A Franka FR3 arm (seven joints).
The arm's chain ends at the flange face. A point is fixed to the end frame.
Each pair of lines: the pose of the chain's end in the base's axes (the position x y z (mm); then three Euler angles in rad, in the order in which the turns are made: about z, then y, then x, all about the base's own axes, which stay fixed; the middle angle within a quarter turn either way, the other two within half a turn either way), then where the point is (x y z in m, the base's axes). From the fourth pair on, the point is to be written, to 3 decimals.
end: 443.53, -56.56, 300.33, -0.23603, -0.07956, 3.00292
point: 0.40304 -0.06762 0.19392
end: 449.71, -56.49, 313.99, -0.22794, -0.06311, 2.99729
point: 0.41102 -0.06799 0.20696
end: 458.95, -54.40, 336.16, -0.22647, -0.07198, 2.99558
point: 0.41931 -0.06599 0.22948
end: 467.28, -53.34, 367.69, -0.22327, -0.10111, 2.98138
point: 0.425 -0.066 0.262
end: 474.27, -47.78, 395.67, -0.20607, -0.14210, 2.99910
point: 0.427 -0.058 0.292
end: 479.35, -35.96, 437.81, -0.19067, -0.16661, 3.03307
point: 0.430 -0.042 0.335
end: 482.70, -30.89, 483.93, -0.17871, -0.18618, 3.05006
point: 0.431 -0.035 0.382
